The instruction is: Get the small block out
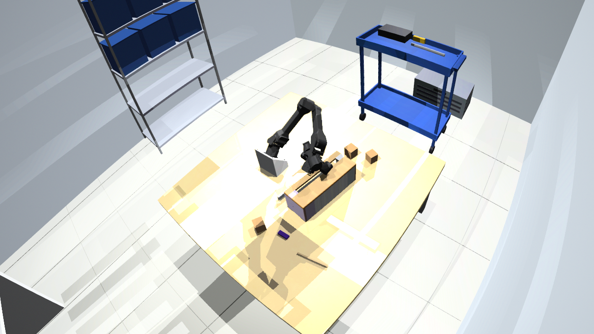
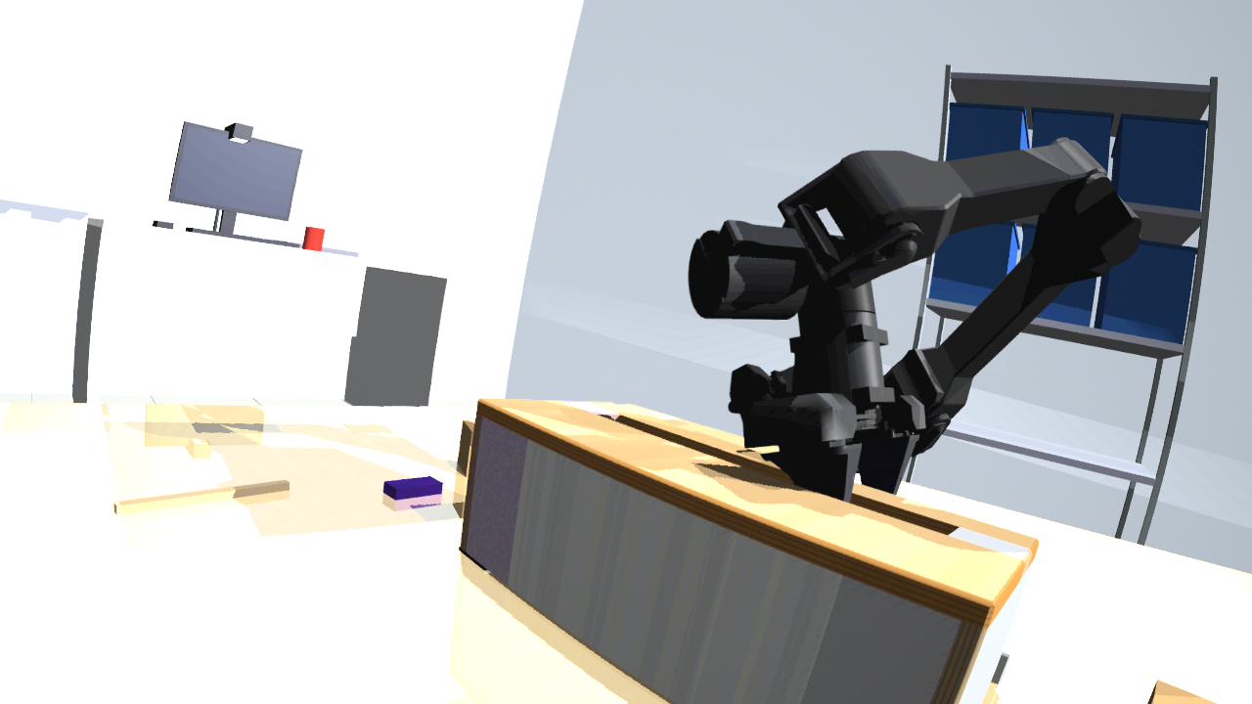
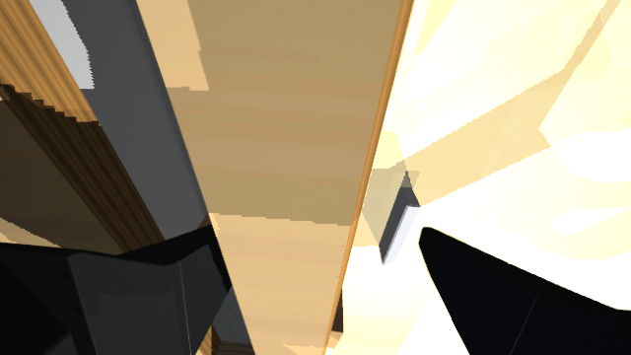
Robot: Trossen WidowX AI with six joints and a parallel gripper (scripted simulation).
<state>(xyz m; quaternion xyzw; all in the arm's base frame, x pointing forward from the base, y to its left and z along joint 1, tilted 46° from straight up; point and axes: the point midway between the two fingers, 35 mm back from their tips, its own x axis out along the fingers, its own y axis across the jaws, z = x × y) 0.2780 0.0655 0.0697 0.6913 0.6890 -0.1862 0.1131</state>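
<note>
My gripper tip is now 60 mm short of the small tan block and 10 mm to the right of it. The rest, counted from my gripper tip: long wooden box (30 mm ahead, 70 mm to the right, 30 mm below); thin stick (290 mm ahead, 420 mm to the right, 90 mm below); purple piece (90 mm ahead, 400 mm to the right, 80 mm below).
</note>
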